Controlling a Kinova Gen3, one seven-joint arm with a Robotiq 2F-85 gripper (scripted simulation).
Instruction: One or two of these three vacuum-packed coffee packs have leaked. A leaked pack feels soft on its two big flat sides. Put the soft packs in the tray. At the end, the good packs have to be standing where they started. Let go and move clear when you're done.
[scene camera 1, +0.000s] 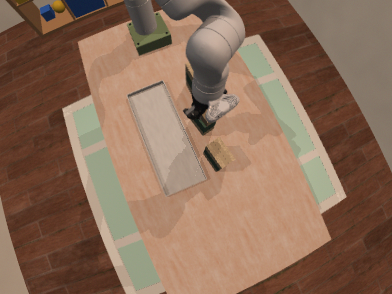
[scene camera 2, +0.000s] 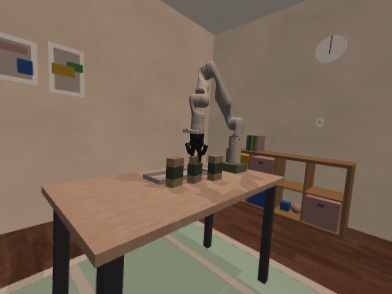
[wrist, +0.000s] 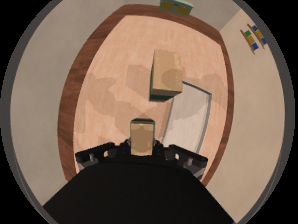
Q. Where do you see a grey tray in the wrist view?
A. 190, 110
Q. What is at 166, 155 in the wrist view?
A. My gripper.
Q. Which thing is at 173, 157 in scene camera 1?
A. A grey tray.
